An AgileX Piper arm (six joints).
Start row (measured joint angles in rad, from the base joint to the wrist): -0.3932, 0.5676, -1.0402, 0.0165, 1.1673, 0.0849
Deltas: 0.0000, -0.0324, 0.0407, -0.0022, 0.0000, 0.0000; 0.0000, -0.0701, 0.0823, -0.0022, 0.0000, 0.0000; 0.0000, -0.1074, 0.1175, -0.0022, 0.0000, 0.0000; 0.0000, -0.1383, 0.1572, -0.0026, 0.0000, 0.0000; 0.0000, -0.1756, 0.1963, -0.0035, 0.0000, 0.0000; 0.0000, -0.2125, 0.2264, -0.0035, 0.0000, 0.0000; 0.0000, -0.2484, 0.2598, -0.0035, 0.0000, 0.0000; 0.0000, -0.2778, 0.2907, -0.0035, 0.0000, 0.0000; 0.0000, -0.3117, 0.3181, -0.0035, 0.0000, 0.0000; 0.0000, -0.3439, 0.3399, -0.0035, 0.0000, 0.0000; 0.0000, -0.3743, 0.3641, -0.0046, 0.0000, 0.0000
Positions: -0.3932, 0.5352, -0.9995, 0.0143, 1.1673, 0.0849; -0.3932, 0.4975, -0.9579, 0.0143, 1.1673, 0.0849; -0.3932, 0.4602, -0.9227, 0.0143, 1.1673, 0.0849; -0.3932, 0.4293, -0.8830, 0.0139, 1.1673, 0.0849; -0.3932, 0.3920, -0.8439, 0.0130, 1.1673, 0.0849; -0.3932, 0.3551, -0.8138, 0.0130, 1.1673, 0.0849; -0.3932, 0.3192, -0.7804, 0.0130, 1.1673, 0.0849; -0.3932, 0.2898, -0.7495, 0.0130, 1.1673, 0.0849; -0.3932, 0.2559, -0.7221, 0.0130, 1.1673, 0.0849; -0.3932, 0.2237, -0.7003, 0.0130, 1.1673, 0.0849; -0.3932, 0.1933, -0.6761, 0.0119, 1.1673, 0.0849
